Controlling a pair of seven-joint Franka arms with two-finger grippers.
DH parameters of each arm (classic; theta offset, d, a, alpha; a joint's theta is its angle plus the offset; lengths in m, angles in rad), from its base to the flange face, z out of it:
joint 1: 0 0.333 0 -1.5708
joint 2: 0 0 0 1.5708
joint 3: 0 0.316 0.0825 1.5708
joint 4: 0 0 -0.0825 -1.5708
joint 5: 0 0.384 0 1.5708
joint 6: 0 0 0.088 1.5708
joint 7: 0 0.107 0 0
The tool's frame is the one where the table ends.
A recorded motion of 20 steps. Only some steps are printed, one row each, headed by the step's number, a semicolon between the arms.
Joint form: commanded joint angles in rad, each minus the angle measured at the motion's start. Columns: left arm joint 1, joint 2, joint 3, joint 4, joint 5, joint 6, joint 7; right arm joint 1, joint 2, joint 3, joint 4, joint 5, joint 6, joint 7.
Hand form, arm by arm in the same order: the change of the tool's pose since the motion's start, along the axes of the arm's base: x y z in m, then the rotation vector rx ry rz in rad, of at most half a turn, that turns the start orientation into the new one. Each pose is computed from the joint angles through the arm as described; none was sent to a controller.
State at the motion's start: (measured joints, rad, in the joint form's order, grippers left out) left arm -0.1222 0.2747 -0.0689 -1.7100 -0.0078 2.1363 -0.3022; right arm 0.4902 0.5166 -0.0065 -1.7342 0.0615 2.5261 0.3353
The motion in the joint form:
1: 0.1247 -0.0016 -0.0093 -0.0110 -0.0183 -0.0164 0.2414; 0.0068 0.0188 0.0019 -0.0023 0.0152 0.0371 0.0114
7: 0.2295 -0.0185 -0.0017 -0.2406 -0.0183 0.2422 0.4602; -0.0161 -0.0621 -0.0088 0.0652 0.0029 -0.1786 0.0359
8: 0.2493 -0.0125 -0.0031 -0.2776 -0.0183 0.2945 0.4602; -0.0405 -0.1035 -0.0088 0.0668 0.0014 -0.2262 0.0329
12: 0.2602 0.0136 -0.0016 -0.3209 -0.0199 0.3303 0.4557; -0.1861 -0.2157 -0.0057 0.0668 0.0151 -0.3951 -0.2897
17: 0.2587 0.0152 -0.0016 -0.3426 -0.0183 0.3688 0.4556; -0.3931 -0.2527 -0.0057 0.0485 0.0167 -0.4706 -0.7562
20: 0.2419 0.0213 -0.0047 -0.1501 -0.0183 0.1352 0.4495; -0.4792 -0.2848 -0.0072 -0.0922 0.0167 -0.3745 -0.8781
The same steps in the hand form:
1: 0.0060 0.0745 -0.0058 0.0165 0.0154 -0.1165; -0.0009 0.0055 -0.0099 0.0198 -0.0071 -0.0141
7: -0.0194 0.1453 -0.0777 0.0586 -0.0377 -0.2135; 0.0073 -0.0130 0.0539 -0.0111 0.0530 -0.0517
8: -0.0247 0.1565 -0.0929 0.0605 -0.0463 -0.1934; 0.0095 -0.0303 0.0781 -0.0125 0.0571 -0.0701
12: -0.0340 0.1633 -0.1246 0.0528 -0.0128 -0.1759; 0.0207 -0.1271 0.1359 -0.0711 0.0757 0.1058
17: -0.0368 0.1622 -0.1311 0.0569 -0.0276 -0.1769; 0.0328 -0.2619 0.1436 -0.1423 0.0838 0.3627
20: -0.0060 0.1522 -0.0716 0.0438 0.0177 -0.1974; 0.0158 -0.3197 0.1058 -0.1581 0.0891 0.3889

